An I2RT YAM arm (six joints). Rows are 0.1 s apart.
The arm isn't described. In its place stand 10 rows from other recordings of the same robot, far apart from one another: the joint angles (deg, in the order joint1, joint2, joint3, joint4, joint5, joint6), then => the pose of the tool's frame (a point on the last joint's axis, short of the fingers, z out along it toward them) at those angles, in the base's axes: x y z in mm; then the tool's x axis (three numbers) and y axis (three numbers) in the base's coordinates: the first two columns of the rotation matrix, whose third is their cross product.
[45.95, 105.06, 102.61, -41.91, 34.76, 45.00] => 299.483, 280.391, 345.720, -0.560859, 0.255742, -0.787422, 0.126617, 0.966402, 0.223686
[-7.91, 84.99, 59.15, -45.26, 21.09, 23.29] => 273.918, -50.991, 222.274, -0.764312, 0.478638, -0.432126, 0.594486, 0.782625, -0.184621
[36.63, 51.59, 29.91, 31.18, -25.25, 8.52] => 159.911, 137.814, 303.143, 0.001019, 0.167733, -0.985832, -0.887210, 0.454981, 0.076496
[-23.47, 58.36, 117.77, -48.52, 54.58, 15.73] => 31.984, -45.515, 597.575, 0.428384, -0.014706, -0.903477, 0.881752, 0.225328, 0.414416
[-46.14, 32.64, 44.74, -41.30, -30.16, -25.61] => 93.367, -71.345, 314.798, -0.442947, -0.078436, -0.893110, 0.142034, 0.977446, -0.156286
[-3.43, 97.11, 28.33, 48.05, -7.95, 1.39] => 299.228, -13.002, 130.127, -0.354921, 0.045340, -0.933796, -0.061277, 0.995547, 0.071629
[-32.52, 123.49, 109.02, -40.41, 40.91, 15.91] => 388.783, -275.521, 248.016, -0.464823, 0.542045, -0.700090, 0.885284, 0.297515, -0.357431
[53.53, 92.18, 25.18, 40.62, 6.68, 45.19] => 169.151, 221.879, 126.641, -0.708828, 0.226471, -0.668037, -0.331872, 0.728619, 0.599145
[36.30, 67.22, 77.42, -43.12, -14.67, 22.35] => 187.529, 148.941, 400.413, -0.688025, -0.048954, -0.724034, -0.521596, 0.727032, 0.446499
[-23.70, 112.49, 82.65, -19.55, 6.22, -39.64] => 396.360, -178.202, 204.517, -0.831414, -0.327655, -0.448769, -0.086035, 0.873811, -0.478593
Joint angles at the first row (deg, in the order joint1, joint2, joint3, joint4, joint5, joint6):
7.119, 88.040, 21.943, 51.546, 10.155, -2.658
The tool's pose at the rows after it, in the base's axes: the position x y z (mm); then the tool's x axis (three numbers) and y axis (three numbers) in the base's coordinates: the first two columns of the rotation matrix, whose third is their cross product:
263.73, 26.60, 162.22, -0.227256, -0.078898, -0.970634, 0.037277, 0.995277, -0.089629
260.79, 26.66, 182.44, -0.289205, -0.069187, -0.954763, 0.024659, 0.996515, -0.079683
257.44, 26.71, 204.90, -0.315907, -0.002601, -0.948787, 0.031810, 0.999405, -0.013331
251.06, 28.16, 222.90, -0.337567, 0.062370, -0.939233, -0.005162, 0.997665, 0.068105
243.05, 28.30, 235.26, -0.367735, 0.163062, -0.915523, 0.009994, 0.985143, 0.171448
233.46, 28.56, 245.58, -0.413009, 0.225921, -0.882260, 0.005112, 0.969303, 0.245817
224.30, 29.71, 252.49, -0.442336, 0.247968, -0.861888, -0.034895, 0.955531, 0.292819
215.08, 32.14, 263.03, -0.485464, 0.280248, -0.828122, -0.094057, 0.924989, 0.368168
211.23, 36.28, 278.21, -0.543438, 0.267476, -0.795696, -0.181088, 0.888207, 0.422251
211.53, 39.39, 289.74, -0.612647, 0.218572, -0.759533, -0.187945, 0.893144, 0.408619
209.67, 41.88, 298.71, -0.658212, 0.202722, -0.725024, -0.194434, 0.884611, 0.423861
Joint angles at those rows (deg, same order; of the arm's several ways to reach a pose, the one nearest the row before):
7.119, 83.867, 21.564, 49.194, 10.179, -2.919
7.120, 76.815, 24.732, 35.197, 9.488, -1.906
7.118, 71.347, 28.175, 24.550, 8.722, 2.120
7.119, 66.929, 30.672, 16.514, 5.107, 5.977
7.162, 63.363, 32.474, 9.505, 3.581, 12.008
7.118, 60.035, 34.232, 2.129, 0.950, 15.986
7.119, 57.235, 34.902, -2.153, -2.712, 17.530
7.121, 54.621, 36.528, -7.206, -8.447, 19.997
7.195, 54.100, 40.265, -12.955, -15.543, 20.248
7.850, 55.722, 45.410, -21.554, -16.532, 18.249
8.336, 56.469, 48.789, -27.139, -18.064, 18.141

